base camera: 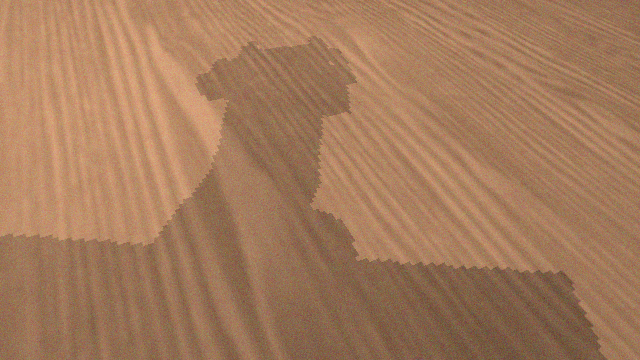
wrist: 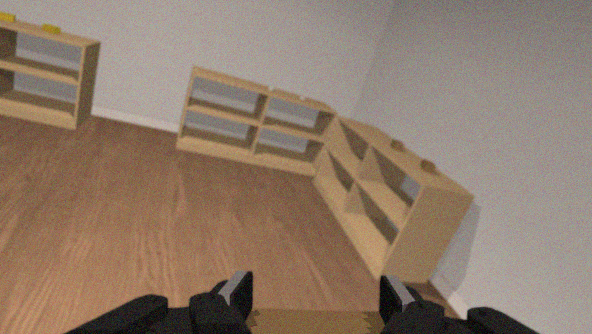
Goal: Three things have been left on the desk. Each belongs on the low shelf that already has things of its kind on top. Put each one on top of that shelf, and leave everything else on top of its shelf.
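Places are measured from the arm's base along level axes (x back, y right, z up), in metres.
Pixels of known places: gripper, fingertip midpoint: [wrist: 315, 294].
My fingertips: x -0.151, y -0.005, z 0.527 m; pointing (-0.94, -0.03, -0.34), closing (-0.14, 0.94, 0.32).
Behind a point stands the place of what it marks.
In the wrist view my gripper [wrist: 315, 294] @(z 0.527, x -0.151, y -0.005 m) is shut on a tan, wood-coloured thing [wrist: 316, 321] @(z 0.525, x -0.136, y -0.002 m). Only its top edge shows between the fingers at the bottom of the frame, so I cannot tell what it is. I hold it high above the wooden floor [wrist: 178, 217] @(z -0.397, x -1.491, y -0.685 m), tilted towards a room corner. Two low shelves meet there. The right shelf [wrist: 417, 235] @(z -0.077, x -1.729, y 0.540 m) has two small brown rounded things [wrist: 398, 144] @(z 0.255, x -2.247, y 0.326 m) [wrist: 428, 165] @(z 0.254, x -1.960, y 0.487 m) on top. The middle shelf [wrist: 221, 151] @(z -0.343, x -2.490, y -0.899 m) has low tan things [wrist: 296, 95] @(z 0.215, x -3.009, y -0.549 m) on its top at the right end. The base camera shows only floor [base camera: 496, 124] @(z -0.397, x -0.584, y 0.290 m) with my shadow.
A third shelf [wrist: 87, 79] @(z -0.047, x -2.069, y -1.898 m) shows at the left edge of the wrist view. Grey walls [wrist: 450, 90] @(z 0.692, x -2.408, y 0.525 m) stand behind the shelves.
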